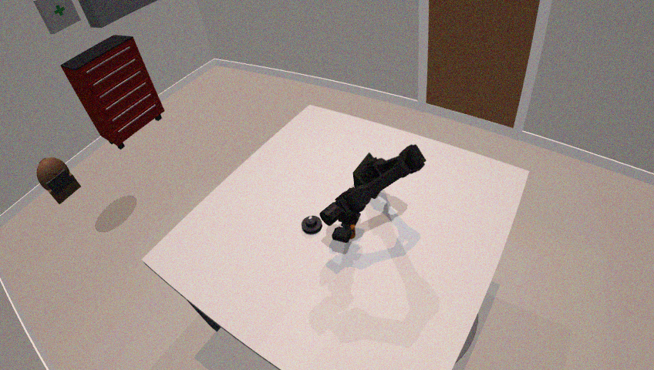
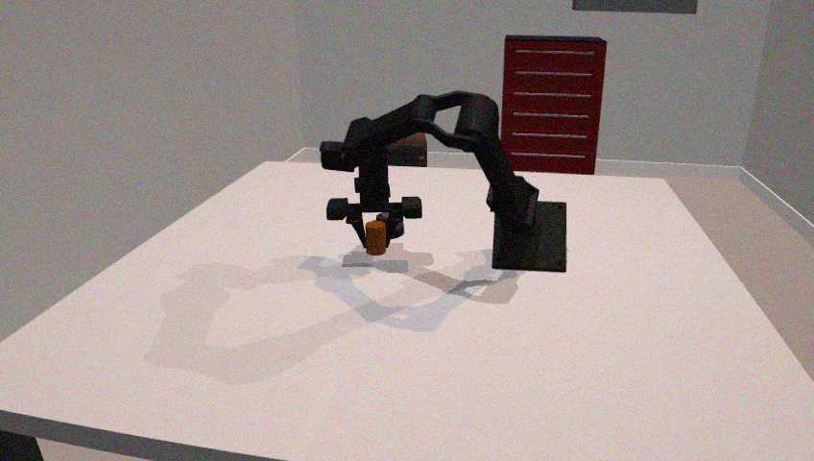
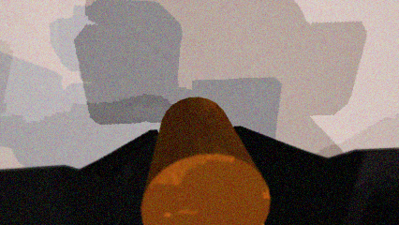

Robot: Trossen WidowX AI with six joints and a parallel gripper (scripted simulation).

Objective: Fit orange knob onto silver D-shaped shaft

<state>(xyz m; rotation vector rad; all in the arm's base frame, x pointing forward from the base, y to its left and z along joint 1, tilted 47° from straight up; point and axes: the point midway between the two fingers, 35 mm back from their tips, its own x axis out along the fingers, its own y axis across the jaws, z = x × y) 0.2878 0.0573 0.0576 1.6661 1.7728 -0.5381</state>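
My gripper tip is 1 cm short of the round black pedestal, 18 cm to the left of it and 1 cm above it. Round my gripper tip: orange knob: 4 cm above.
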